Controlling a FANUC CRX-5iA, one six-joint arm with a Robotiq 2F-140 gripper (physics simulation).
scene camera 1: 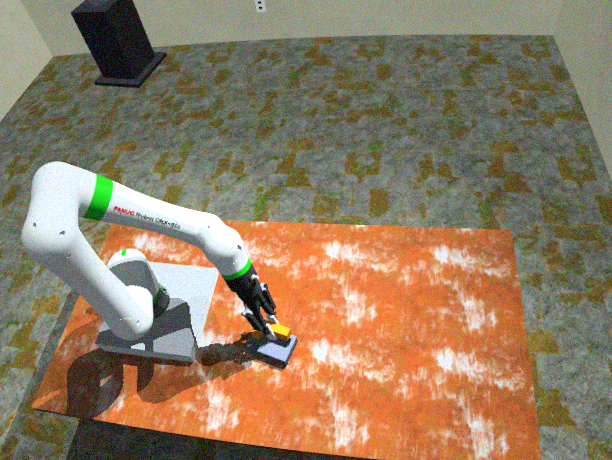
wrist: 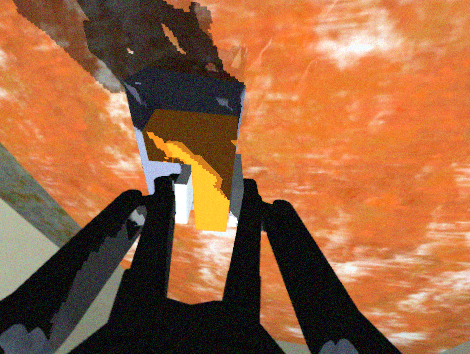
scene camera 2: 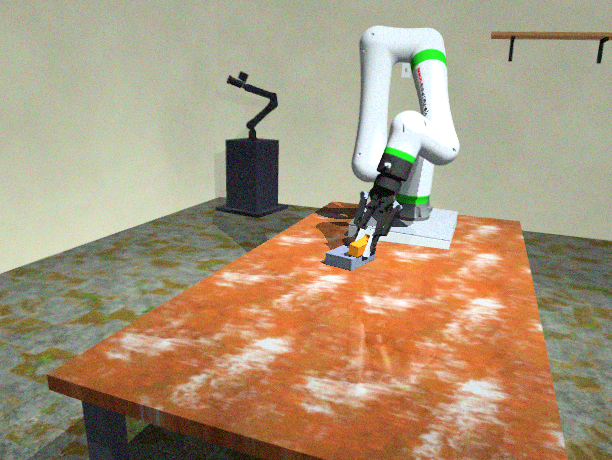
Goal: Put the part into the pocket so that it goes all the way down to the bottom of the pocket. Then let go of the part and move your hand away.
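Seen in the pictures: gripper, fingertip midpoint: (scene camera 1: 275, 334) (wrist: 215, 166) (scene camera 2: 360, 254); arm's base, origin of the base link: (scene camera 2: 409, 214).
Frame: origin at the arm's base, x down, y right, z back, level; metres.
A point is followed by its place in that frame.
The orange L-shaped part (scene camera 1: 280, 331) @(x -0.017, y -0.015, z -0.493 m) (scene camera 2: 357, 248) @(x -0.009, y -0.030, z -0.520 m) (wrist: 211, 212) @(x -0.015, y -0.023, z -0.489 m) is at the blue-grey block (scene camera 1: 272, 351) @(x 0.018, y 0.043, z -0.481 m) (scene camera 2: 337, 259) @(x 0.029, y 0.022, z -0.536 m) (wrist: 182, 90) @(x 0.019, y 0.004, z -0.396 m) that has the pocket. In both scene views the part stands up above the block's top face. Its wide end lies over the pocket area in the wrist view, partly in shadow. My gripper (scene camera 1: 271, 326) @(x 0.024, y -0.017, z -0.469 m) (scene camera 2: 361, 245) @(x 0.024, y -0.017, z -0.469 m) (wrist: 215, 166) @(x 0.024, y -0.017, z -0.469 m) comes down slanted and is shut on the part's narrow leg, with a pale fingertip on each side. The pocket's bottom and the part's underside are hidden, so depth cannot be told.
The block lies on the orange and white table (scene camera 1: 380, 320) @(x 0.053, y -0.161, z -0.779 m) (scene camera 2: 320, 345) @(x 0.054, y -0.159, z -0.953 m). The arm's pale base plate (scene camera 1: 192, 285) @(x 0.012, y -0.107, z -0.119 m) (scene camera 2: 425, 235) @(x 0.018, y -0.119, z -0.176 m) is close behind the block. A dark pedestal (scene camera 1: 117, 45) (scene camera 2: 251, 175) stands on the floor beyond the table.
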